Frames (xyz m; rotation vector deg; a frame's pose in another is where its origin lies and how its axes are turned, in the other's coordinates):
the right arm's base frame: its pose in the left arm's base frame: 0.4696 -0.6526 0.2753 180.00 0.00 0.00
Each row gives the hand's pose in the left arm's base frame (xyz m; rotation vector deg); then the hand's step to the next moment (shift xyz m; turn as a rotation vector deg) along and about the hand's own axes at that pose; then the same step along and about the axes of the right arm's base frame.
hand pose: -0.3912 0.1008 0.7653 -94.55 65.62 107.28
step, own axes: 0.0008 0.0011 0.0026 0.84 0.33 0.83
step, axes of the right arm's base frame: -0.0026 -0.0012 0.0005 -0.96 -0.27 0.72
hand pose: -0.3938 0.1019 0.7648 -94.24 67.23 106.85
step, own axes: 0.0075 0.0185 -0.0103 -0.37 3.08 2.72
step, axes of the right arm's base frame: -0.0093 0.0204 0.0006 -3.90 -0.46 -1.25
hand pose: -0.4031 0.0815 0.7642 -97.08 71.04 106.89
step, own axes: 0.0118 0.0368 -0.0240 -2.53 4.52 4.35
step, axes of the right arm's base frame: -0.0146 0.0428 -0.0049 -5.49 -1.54 -3.65
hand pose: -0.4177 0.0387 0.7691 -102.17 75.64 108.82
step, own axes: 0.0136 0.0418 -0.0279 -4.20 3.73 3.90
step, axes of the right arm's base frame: -0.0129 0.0493 -0.0106 -4.23 -2.34 -4.83
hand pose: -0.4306 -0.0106 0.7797 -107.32 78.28 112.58
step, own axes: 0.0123 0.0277 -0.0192 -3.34 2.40 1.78
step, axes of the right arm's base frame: -0.0057 0.0347 -0.0071 -2.03 -1.35 -3.76
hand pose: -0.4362 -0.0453 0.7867 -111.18 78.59 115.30
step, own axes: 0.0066 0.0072 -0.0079 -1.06 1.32 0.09
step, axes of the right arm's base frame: 0.0007 0.0125 0.0001 -0.58 0.19 -1.58
